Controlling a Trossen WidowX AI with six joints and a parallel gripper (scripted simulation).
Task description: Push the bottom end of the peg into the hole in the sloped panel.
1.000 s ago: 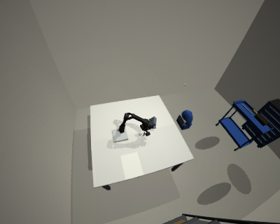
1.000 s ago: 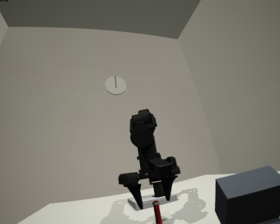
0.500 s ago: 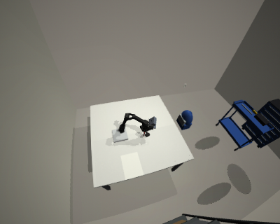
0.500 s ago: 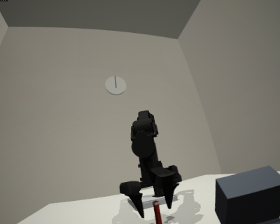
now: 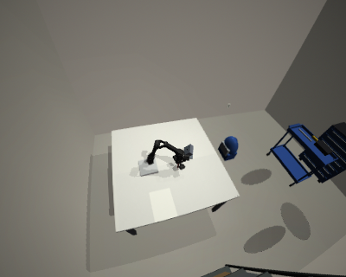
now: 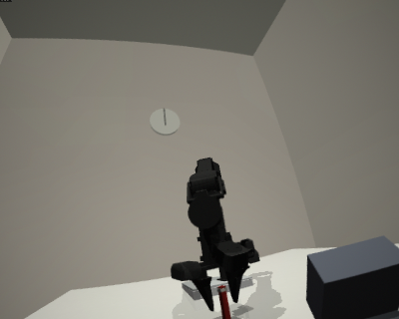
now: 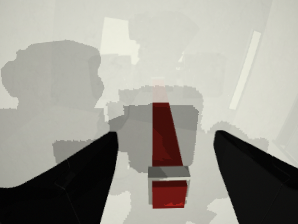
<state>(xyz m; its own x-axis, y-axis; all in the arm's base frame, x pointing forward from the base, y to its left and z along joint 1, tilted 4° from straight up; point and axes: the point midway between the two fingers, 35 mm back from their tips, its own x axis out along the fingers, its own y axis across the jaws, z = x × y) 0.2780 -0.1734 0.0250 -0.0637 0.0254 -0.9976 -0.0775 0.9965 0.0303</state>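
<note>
My gripper tip is now 2 cm below the red peg. Also, from my gripper tip: dark grey sloped panel (20 cm ahead, 13 cm to the left, 3 cm above).
</note>
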